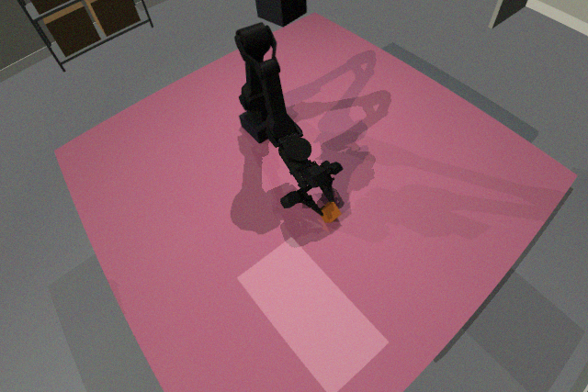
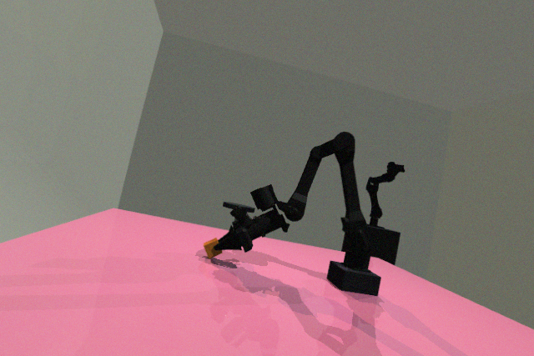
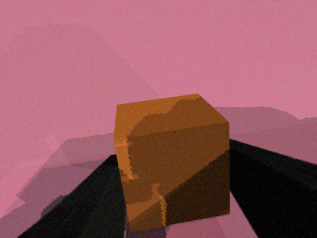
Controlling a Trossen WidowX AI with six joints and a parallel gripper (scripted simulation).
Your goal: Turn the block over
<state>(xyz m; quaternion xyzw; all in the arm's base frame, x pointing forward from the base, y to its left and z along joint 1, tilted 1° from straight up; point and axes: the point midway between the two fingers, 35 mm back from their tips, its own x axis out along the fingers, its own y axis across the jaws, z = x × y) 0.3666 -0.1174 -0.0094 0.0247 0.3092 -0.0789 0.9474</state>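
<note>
Now: gripper tip 10 mm above the block.
</note>
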